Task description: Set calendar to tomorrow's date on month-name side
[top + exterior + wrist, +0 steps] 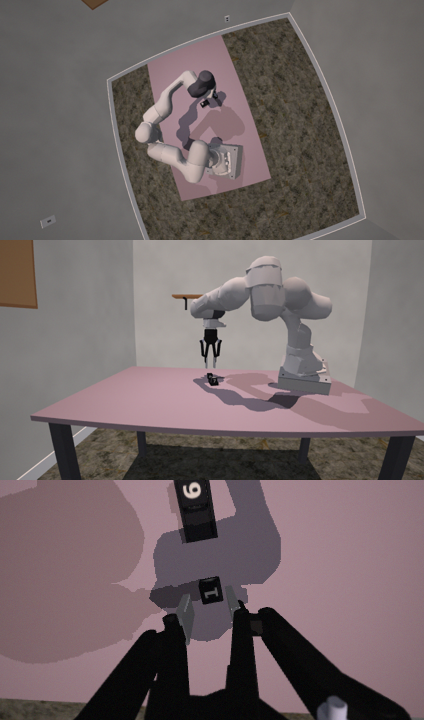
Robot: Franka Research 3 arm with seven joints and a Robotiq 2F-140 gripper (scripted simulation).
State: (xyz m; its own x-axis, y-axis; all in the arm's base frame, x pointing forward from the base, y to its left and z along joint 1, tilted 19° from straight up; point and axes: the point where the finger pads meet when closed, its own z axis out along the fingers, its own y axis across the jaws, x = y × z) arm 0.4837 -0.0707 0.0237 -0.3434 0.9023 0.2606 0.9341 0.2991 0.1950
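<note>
Right now my hand is 8 cm above the black digit cube. Round my hand: black calendar tray 10 cm to the left, 9 cm below, 3 cm behind.
</note>
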